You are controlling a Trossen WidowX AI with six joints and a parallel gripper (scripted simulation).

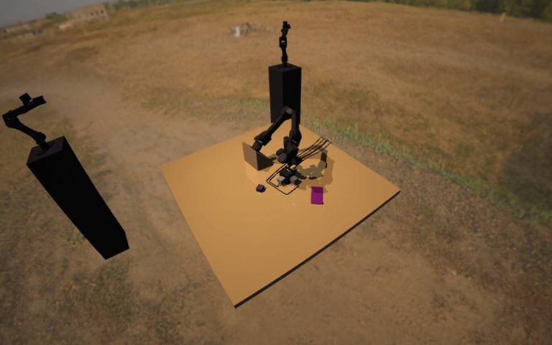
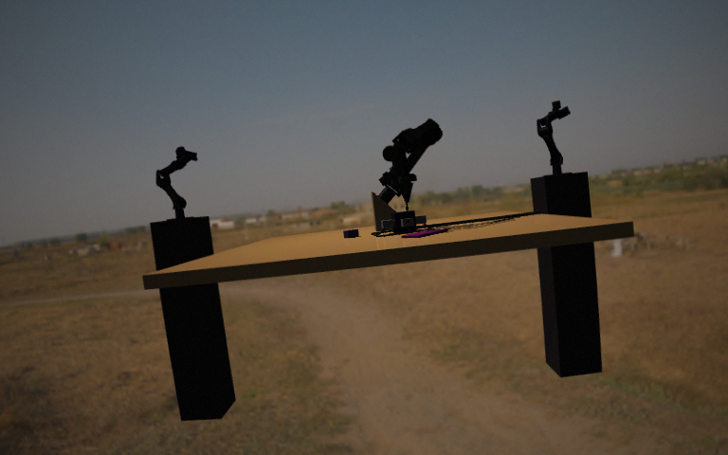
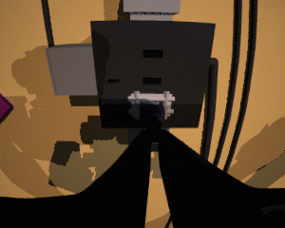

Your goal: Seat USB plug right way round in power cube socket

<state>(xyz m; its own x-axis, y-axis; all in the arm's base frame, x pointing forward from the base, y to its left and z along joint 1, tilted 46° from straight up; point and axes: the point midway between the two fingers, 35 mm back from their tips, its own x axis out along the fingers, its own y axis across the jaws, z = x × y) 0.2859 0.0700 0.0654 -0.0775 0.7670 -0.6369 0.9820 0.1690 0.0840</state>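
Right now my gripper tip is 2 cm above the USB plug. From my gripper tip the other things lie so: magenta card: 25 cm ahead, 4 cm to the left, 10 cm below; USB socket: 4 cm below; purple block: 3 cm behind, 23 cm to the right, 9 cm below.
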